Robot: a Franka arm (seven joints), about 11 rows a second.
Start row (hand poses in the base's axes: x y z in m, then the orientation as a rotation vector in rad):
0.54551, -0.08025, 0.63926, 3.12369, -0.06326, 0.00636
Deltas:
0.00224, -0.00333, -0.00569, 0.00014, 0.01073, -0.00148
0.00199, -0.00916, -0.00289, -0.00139, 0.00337, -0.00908
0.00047, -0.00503, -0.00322, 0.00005, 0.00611, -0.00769
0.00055, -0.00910, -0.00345, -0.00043, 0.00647, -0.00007
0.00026, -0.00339, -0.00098, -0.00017, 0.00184, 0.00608
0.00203, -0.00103, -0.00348, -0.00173, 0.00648, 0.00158
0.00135, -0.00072, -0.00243, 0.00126, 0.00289, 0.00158
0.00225, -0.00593, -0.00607, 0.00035, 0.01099, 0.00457
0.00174, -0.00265, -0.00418, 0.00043, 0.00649, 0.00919
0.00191, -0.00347, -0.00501, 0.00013, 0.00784, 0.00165
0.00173, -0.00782, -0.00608, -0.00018, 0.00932, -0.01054
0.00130, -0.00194, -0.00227, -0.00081, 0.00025, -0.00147
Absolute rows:
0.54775, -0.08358, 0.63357, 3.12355, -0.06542, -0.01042
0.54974, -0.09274, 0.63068, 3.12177, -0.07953, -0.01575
0.55021, -0.09777, 0.62746, 3.12131, -0.09144, -0.02540
0.55076, -0.10687, 0.62401, 3.12059, -0.09144, -0.03547
0.55102, -0.11026, 0.62303, 3.12053, -0.08192, -0.03824
0.55305, -0.11129, 0.61955, 3.11854, -0.07934, -0.04823
0.55440, -0.11201, 0.61712, 3.11969, -0.07683, -0.05278
0.55665, -0.11794, 0.61105, 3.11953, -0.06952, -0.06986
0.55839, -0.12059, 0.60687, 3.11966, -0.05507, -0.07985
0.56030, -0.12406, 0.60186, 3.11932, -0.05236, -0.09205
0.56203, -0.13188, 0.59578, 3.11851, -0.06866, -0.10675
0.56333, -0.13382, 0.59351, 3.11768, -0.07097, -0.10711

